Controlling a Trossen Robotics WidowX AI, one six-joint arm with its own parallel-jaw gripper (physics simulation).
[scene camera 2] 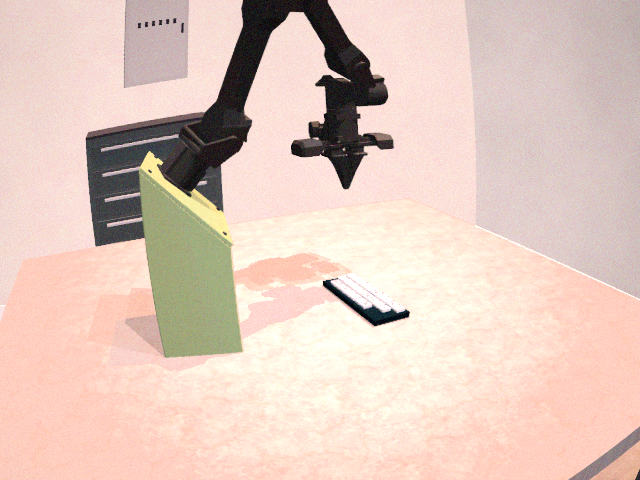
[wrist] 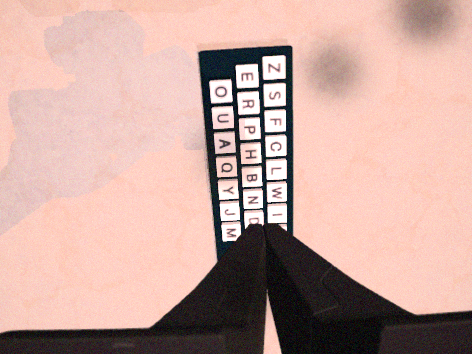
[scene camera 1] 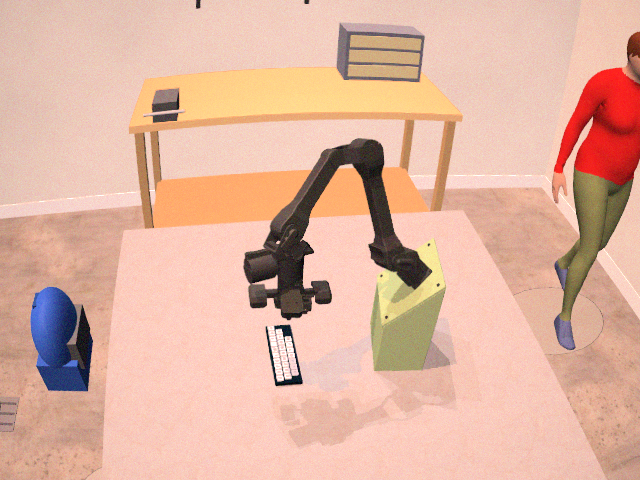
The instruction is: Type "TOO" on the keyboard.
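Seen in the pictures: gripper, fingertip midpoint: (scene camera 2: pixel 346 189) (wrist: pixel 262 236) (scene camera 1: pixel 288 319); arm's base, link origin: (scene camera 2: pixel 172 180) (scene camera 1: pixel 418 275).
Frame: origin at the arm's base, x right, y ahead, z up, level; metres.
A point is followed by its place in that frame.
Note:
The keyboard (scene camera 1: pixel 286 329) {y 0.261, x 0.201, z -0.258 m} (scene camera 2: pixel 385 317) {y 0.262, x 0.221, z -0.258 m} (wrist: pixel 217 62) {y 0.323, x 0.023, z -0.258 m} is a dark slab with white lettered keys in three rows, flat on the table (scene camera 1: pixel 180 361) {y 0.585, x 0.219, z -0.271 m} (scene camera 2: pixel 439 387) {y 0.147, x 0.432, z -0.271 m}. In the wrist view its rows run up and down. The O key (wrist: pixel 220 91) {y 0.317, x 0.044, z -0.253 m} is at the upper end of the left row. The T key cannot be read; a sliver of a key shows below the I key (wrist: pixel 277 214) {y 0.320, x 0.161, z -0.253 m}, beside the right finger. My gripper (scene camera 1: pixel 289 316) {y 0.326, x 0.069, z -0.068 m} (scene camera 2: pixel 346 187) {y 0.326, x 0.069, z -0.068 m} (wrist: pixel 262 236) {y 0.326, x 0.069, z -0.068 m} is shut and empty, pointing down well above the keyboard. Its tips overlap the D key (wrist: pixel 253 219) {y 0.299, x 0.157, z -0.253 m} in the wrist view.
The arm's light green pedestal (scene camera 1: pixel 403 335) {y 0.069, x -0.066, z -0.125 m} (scene camera 2: pixel 193 299) {y -0.034, x 0.096, z -0.169 m} stands on the table beside the keyboard. A wooden workbench (scene camera 1: pixel 289 98) is behind the table. A blue object (scene camera 1: pixel 54 325) and a person in red (scene camera 1: pixel 610 129) are off the table's sides.

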